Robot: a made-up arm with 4 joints.
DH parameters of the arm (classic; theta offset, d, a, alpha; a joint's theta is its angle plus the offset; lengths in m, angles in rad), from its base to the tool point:
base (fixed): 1.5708 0.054 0 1.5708
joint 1: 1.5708 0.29 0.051 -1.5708
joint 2: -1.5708 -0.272 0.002 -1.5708
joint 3: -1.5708 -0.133 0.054 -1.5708
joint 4: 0 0.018 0.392 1.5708
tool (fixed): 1.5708 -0.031 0 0
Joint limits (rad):
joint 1: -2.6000..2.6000
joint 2: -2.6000..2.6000
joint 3: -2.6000..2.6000
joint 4: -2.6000..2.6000
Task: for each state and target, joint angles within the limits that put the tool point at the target. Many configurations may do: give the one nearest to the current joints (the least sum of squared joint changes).
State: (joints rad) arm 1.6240 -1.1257 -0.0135 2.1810
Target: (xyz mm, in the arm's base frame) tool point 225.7 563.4 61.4
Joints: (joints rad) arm 0.9470 -0.1882 -0.1704 1.8050
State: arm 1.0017 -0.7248 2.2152 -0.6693
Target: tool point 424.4 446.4 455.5
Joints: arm 1.1457 -1.1480 2.2440 -0.4313
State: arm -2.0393 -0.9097 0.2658 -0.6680
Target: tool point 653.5 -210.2 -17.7
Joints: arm -2.1151 -0.5036 1.2847 -0.4396
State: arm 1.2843 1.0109 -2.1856 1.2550
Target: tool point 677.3 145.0 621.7
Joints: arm 1.5560 1.5984 -2.6000 0.6067
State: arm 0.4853 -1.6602 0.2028 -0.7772
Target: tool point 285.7 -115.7 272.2
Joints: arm 0.0373 -1.4306 -0.4694 -0.4777
